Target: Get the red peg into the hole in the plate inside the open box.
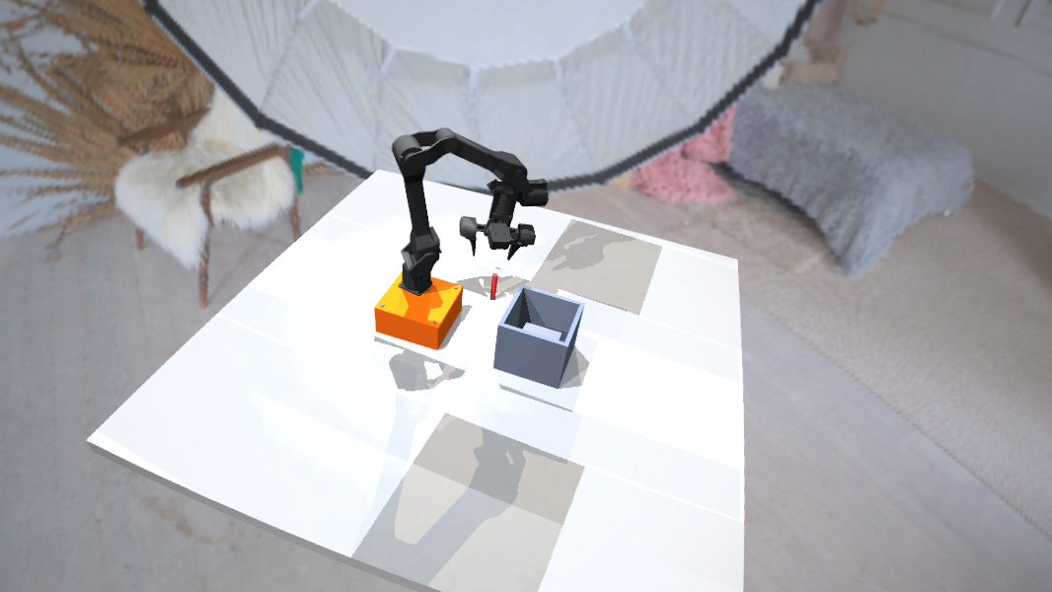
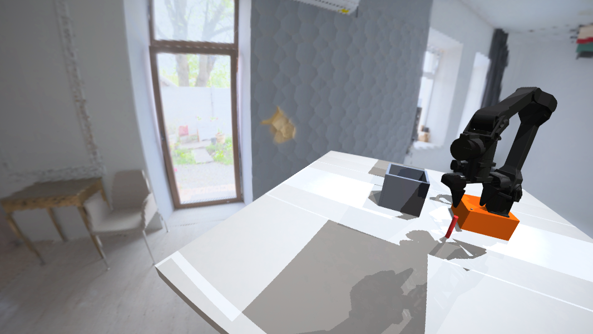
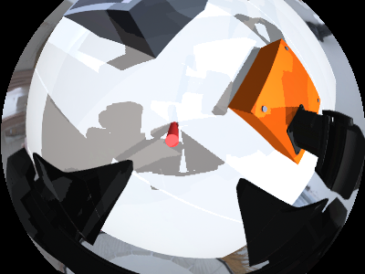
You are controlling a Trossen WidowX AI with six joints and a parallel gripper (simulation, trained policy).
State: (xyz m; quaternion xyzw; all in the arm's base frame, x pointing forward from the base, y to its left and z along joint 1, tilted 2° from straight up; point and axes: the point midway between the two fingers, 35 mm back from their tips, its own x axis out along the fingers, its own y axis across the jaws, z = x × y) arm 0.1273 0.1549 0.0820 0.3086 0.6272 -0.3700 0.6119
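Right now the red peg is 2 cm ahead of my gripper tip and 9 cm below it. Also, from my gripper tip: grey plate: 21 cm ahead, 14 cm to the right, 8 cm below.
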